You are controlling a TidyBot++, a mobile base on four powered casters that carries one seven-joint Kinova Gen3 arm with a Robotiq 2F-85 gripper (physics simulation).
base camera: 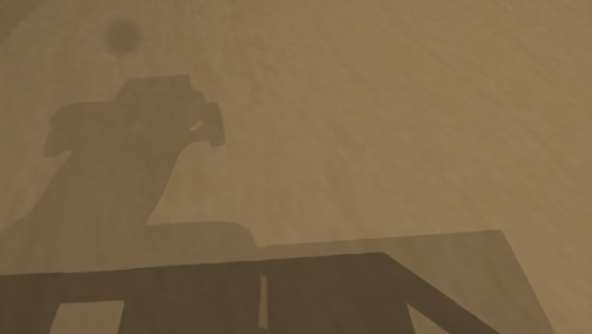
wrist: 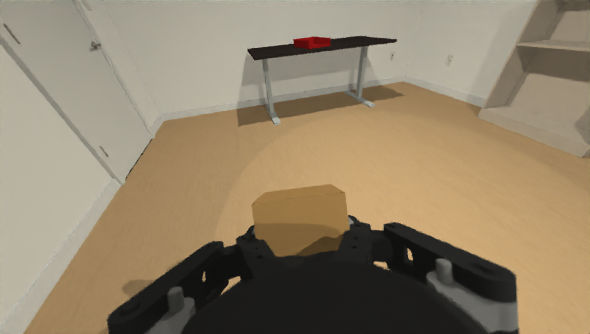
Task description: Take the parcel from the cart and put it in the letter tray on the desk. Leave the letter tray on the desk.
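Frame: origin at the arm's base, x right, y ahead, z up, level; centimetres.
Where they show: gripper, fingertip midpoint: (wrist: pixel 302 225).
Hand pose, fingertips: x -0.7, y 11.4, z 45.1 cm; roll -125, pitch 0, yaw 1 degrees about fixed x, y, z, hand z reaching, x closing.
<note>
After its pixels a point has its place.
My gripper (wrist: pixel 302 225) @(x -0.7, y 11.4, z 45.1 cm) is shut on the parcel (wrist: pixel 301 215) @(x -0.7, y 8.7, z 49.8 cm), a tan-brown box held between the two fingers at the lower middle of the wrist view. The red letter tray (wrist: pixel 312 43) @(x 31.8, y 271.7, z 32.9 cm) stands on the dark top of the desk (wrist: pixel 370 41) @(x 91.2, y 246.4, z 32.3 cm), far off at the top middle of the wrist view. The parcel is well apart from the tray. The cart does not show in either view. The base camera shows floor with shadows of the robot on it.
The desk stands near the back wall on two grey legs. A door (wrist: pixel 75 75) @(x -150.6, y 159.4, z 37.6 cm) is at the left in the wrist view. A beige shelf unit (wrist: pixel 532 131) @(x 204.9, y 144.0, z -34.0 cm) stands at the right. Wooden floor (base camera: pixel 375 150) @(x 13.9, y 44.7, z -39.7 cm) (wrist: pixel 200 165) @(x -85.2, y 145.9, z -39.7 cm) lies between the gripper and the desk.
</note>
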